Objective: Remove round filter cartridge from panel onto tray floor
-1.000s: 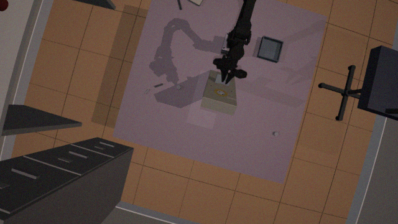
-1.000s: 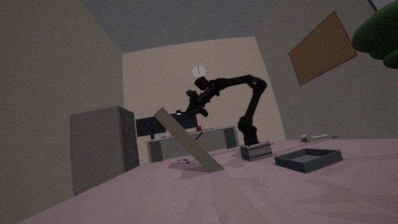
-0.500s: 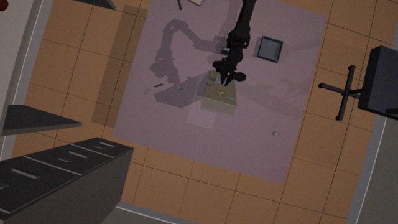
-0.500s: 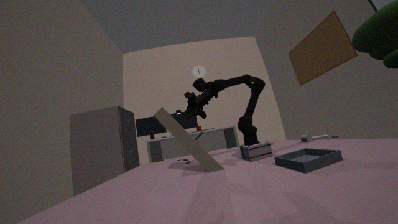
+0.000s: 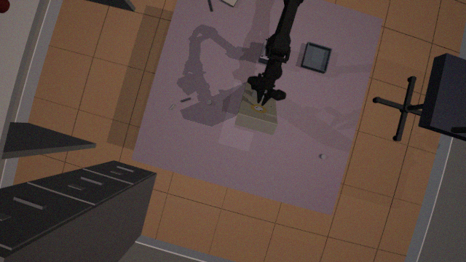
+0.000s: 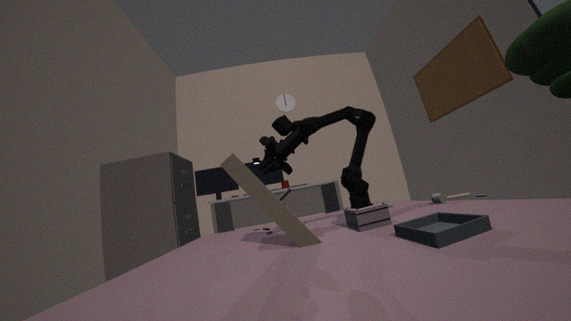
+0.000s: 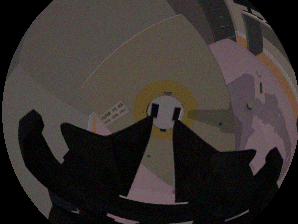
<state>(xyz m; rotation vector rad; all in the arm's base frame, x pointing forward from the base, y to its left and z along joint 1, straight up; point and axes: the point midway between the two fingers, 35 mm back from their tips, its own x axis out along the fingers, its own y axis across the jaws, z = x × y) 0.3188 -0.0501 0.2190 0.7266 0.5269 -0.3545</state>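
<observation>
My gripper tip is 3 cm short of the round filter cartridge, 2 cm above it and 1 cm to the left of it. From my gripper tip the other things lie so: grey tray 37 cm behind, 35 cm to the left, 26 cm below; service panel 10 cm below, 1 cm behind.
</observation>
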